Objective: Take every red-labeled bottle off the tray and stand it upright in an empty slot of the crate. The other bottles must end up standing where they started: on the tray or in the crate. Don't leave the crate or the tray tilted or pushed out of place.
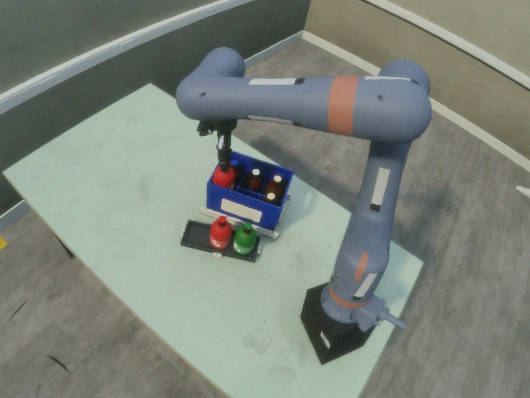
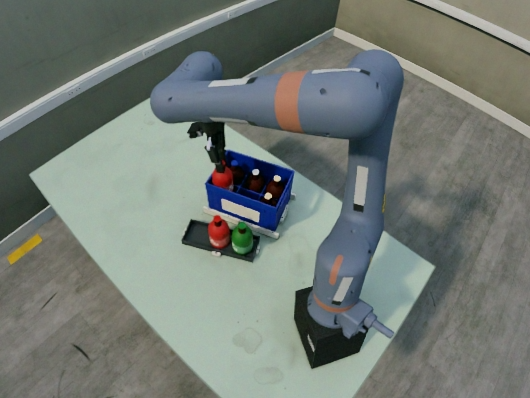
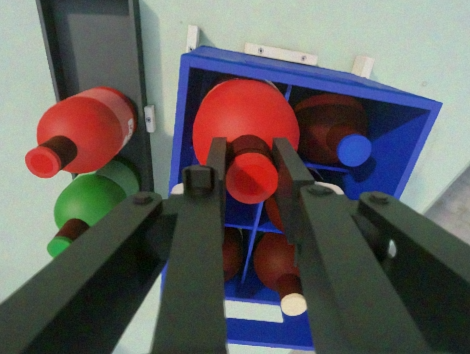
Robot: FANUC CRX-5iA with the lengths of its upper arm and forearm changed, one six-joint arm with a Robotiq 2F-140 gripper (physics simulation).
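Note:
My gripper [image 1: 224,167] [image 2: 220,167] [image 3: 249,160] points down over the crate and is shut on the neck of a red bottle [image 1: 223,178] [image 2: 222,179] [image 3: 245,115]. This bottle is upright, its lower part inside the tray-side corner slot farthest from the arm's base. It stands higher than the brown bottles; its bottom is hidden. The blue crate [image 1: 215,200] [image 2: 215,200] [image 3: 310,79] looks level. A second red bottle [image 1: 221,236] [image 2: 219,235] [image 3: 85,132] and a green bottle [image 1: 245,241] [image 2: 242,241] [image 3: 87,200] stand upright on the black tray [image 1: 197,232] [image 2: 197,232] [image 3: 95,50].
A blue-capped brown bottle [image 2: 236,173] [image 3: 330,120] stands beside the held bottle. Several pale-capped brown bottles, such as one [image 1: 254,181] [image 2: 255,181] in the far row, stand in other slots. White strips [image 3: 280,53] lie along the crate's foot. The crate's walls and dividers surround the held bottle.

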